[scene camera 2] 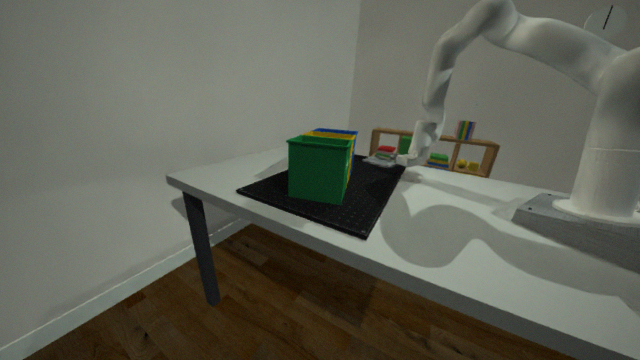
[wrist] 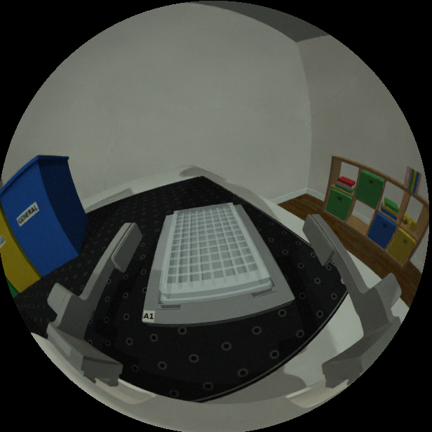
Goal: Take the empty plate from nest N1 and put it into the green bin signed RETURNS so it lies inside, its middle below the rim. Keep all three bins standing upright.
Labels:
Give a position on a grey nest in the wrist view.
At 224, 310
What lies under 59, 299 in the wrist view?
My gripper.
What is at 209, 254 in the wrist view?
A clear gridded plate.

